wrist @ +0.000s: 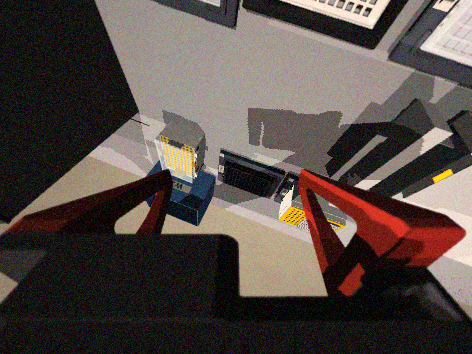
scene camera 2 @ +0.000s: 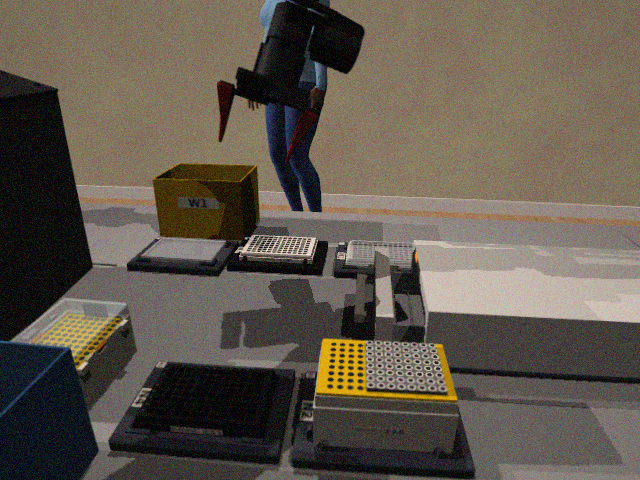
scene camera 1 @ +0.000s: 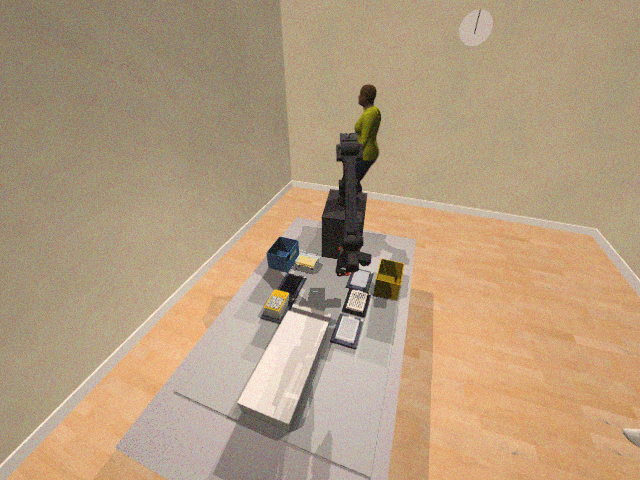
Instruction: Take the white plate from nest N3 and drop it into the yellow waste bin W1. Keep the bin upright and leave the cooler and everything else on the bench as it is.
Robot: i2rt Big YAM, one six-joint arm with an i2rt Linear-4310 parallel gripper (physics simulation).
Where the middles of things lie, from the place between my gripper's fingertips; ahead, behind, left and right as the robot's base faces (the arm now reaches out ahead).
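Labels:
Nest N3 (scene camera 2: 234,263) lies 110 mm to the left of my hand and 210 mm below it. Counted from my hand as well: black plate (scene camera 2: 231,402), 40 mm ahead, 270 mm to the right, 200 mm below; yellow-topped tip rack (scene camera 2: 369,394), 210 mm ahead, 250 mm to the right, 170 mm below; yellow bin W1 (scene camera 1: 388,282), 190 mm behind, 230 mm to the left, 150 mm below.

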